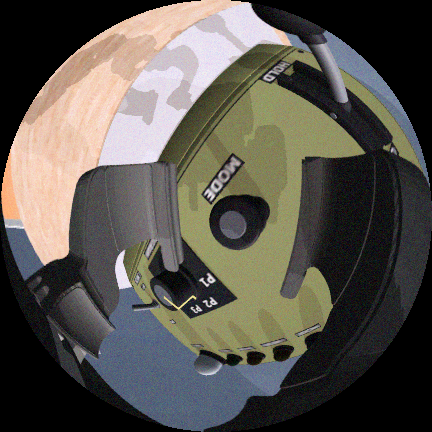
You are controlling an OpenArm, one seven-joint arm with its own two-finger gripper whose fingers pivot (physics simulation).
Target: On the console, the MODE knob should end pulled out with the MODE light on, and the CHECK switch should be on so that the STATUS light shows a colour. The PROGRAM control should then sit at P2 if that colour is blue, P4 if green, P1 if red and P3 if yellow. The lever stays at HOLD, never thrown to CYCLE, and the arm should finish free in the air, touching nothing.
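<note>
The olive console [215, 145] fills the middle. My gripper [232, 222] is partly open, its fingers apart on either side of the black MODE knob [233, 223], with a gap to the knob on both sides. The black PROGRAM knob [172, 290] is partly behind the left finger; P1, P2 and P3 show beside it, but its setting is unclear. The small metal CHECK switch [145, 306] sticks out at the console's left edge. The pale STATUS dome [207, 364] shows no colour. The lever [331, 70] leans toward the HOLD label [276, 71].
Several dark lamps, including one dark brown lamp [283, 352], line the console's lower edge; the rightmost is partly hidden by the right finger. A white surface [145, 120] and a wooden surface [60, 130] lie at upper left, with blue-grey floor [145, 360] below.
</note>
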